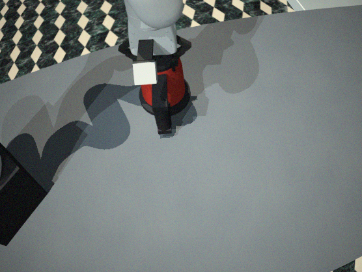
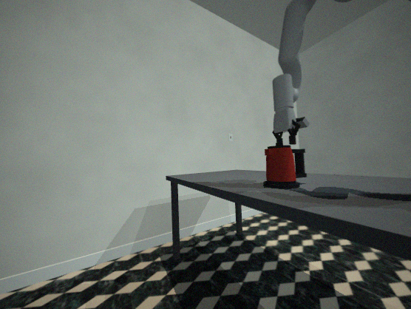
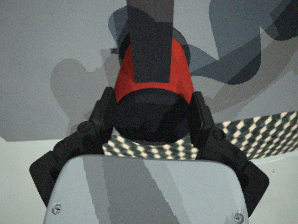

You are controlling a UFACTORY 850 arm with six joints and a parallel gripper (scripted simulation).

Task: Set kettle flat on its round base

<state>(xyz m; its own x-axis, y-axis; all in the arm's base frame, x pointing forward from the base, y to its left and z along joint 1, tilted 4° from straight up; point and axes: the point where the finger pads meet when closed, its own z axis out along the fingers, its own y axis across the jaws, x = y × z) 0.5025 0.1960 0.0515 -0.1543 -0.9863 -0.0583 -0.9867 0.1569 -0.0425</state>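
My gripper is now 90 mm above the red kettle and 10 mm to the right of it. From my hand the other things lie so: black round base: 190 mm below, 40 mm to the left, 10 mm ahead.
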